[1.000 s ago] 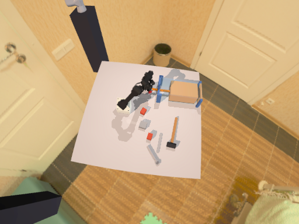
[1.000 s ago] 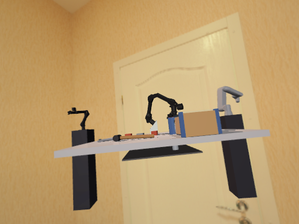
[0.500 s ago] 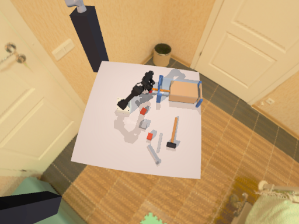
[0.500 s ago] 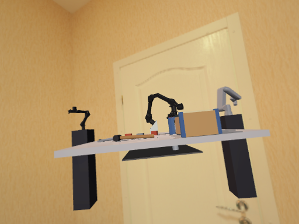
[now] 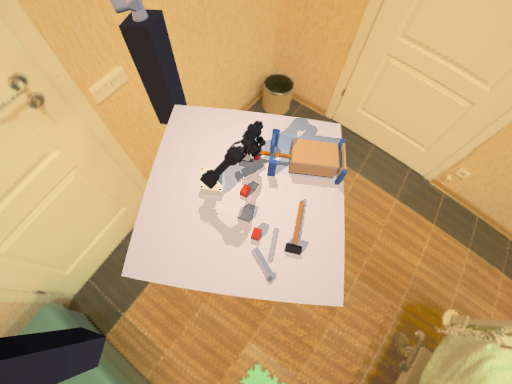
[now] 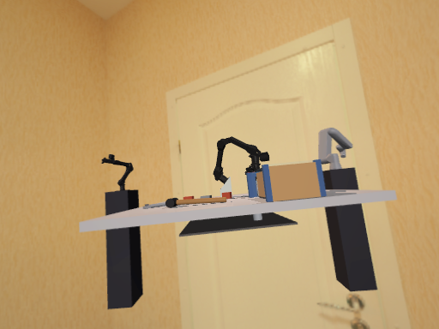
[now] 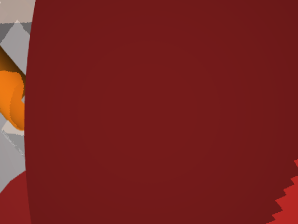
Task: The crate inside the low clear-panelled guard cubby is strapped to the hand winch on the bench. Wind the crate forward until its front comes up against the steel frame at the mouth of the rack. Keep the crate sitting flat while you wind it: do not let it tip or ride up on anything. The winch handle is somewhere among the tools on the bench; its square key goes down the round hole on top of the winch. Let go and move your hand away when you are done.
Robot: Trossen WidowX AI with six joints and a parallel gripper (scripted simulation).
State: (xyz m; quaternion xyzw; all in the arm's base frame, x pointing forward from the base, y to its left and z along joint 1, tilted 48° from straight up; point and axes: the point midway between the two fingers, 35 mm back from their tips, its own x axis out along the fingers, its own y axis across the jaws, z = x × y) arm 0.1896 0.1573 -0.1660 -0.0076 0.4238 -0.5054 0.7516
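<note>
Right now the winch handle is 2 cm above my gripper tip, 1 cm to the right of it and 1 cm ahead of it. From my gripper tip the other things lie so: red knob: 5 cm above, 4 cm to the right, 3 cm ahead; then blue frame: 13 cm ahead, 5 cm to the left, 2 cm above; then white winch: 6 cm below, 5 cm behind, 3 cm to the left.
</note>
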